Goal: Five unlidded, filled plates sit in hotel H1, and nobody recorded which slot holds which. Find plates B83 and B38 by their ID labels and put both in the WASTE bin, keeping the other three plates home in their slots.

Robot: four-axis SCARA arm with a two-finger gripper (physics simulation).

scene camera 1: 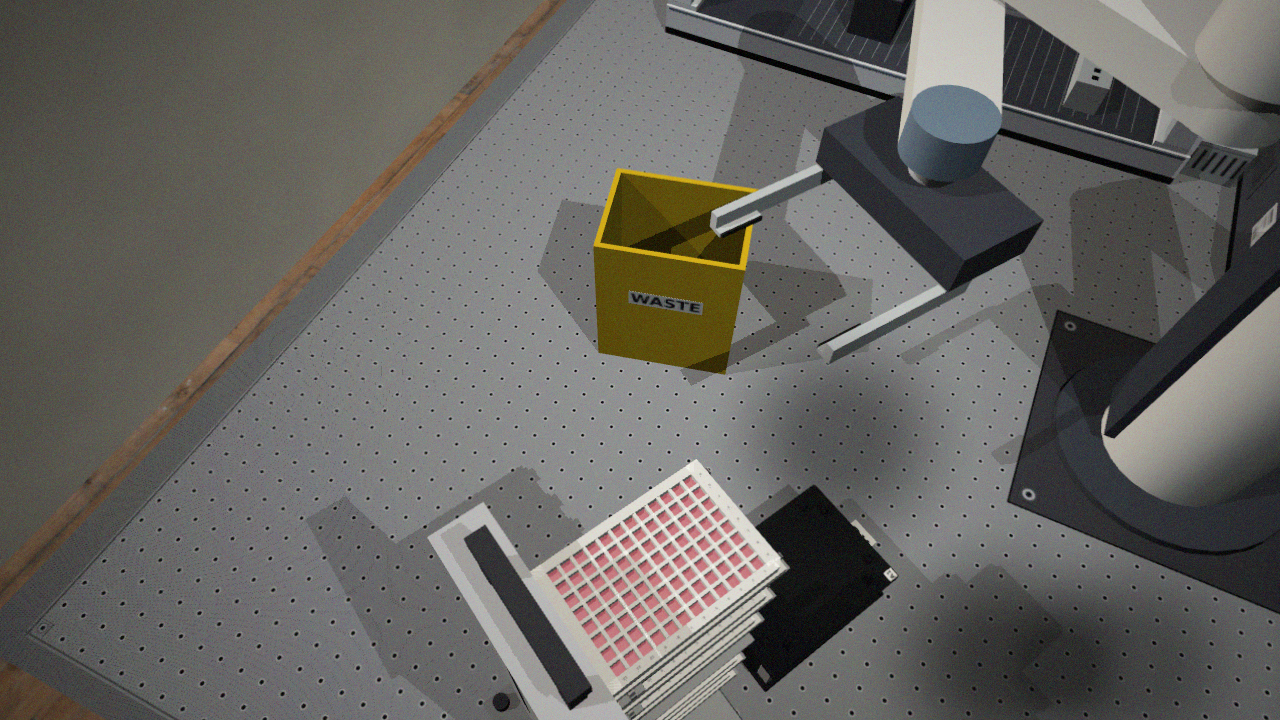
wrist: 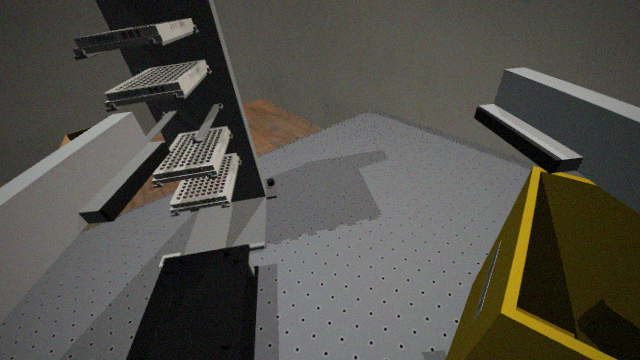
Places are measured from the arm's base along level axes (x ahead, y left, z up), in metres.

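Where they show: gripper, fingertip midpoint: point(scene camera 1: 767, 284) point(wrist: 318, 111); arm's base at its link origin: point(scene camera 1: 1161, 453).
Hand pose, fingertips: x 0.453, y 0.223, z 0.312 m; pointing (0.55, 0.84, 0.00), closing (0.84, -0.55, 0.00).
Observation:
Things, the pixels of their top centre, and the offset from my fingertips. "spot": a spot on its surface instead.
- second plate at its top centre: point(wrist: 161, 74) 0.298 m left, 0.032 m back, 0.017 m down
- yellow WASTE bin at its top centre: point(wrist: 633, 257) point(scene camera 1: 678, 217) 0.124 m right, 0.135 m ahead, 0.099 m down
- black flat nest at its top centre: point(scene camera 1: 797, 570) point(wrist: 190, 301) 0.135 m left, 0.118 m back, 0.229 m down
- small black knob at a spot on its surface: point(scene camera 1: 501, 702) point(wrist: 269, 180) spot: 0.358 m left, 0.089 m ahead, 0.283 m down
The hotel H1 point(scene camera 1: 528, 613) point(wrist: 245, 180) stands at the lower middle in scene camera 1 and at the left in the wrist view. Several white plates sit in it: a top plate point(scene camera 1: 657, 573) point(wrist: 135, 37) with pink wells, a second plate point(wrist: 160, 82) below, then bare slot rails, and two lower plates point(wrist: 194, 152) point(wrist: 207, 187). Their ID labels are too blurred to read. The yellow WASTE bin point(scene camera 1: 662, 335) point(wrist: 522, 250) stands upright; its floor is partly hidden. My gripper point(scene camera 1: 780, 288) point(wrist: 318, 111) is open and empty, with one finger over the bin's right rim in scene camera 1.
A black flat nest point(scene camera 1: 810, 586) point(wrist: 200, 305) lies on the perforated deck in front of the hotel. The robot's column base point(scene camera 1: 1038, 447) is at the right. A railed tray deck point(scene camera 1: 778, 55) runs along the top. A small black knob point(scene camera 1: 501, 702) point(wrist: 270, 182) is beside the hotel.

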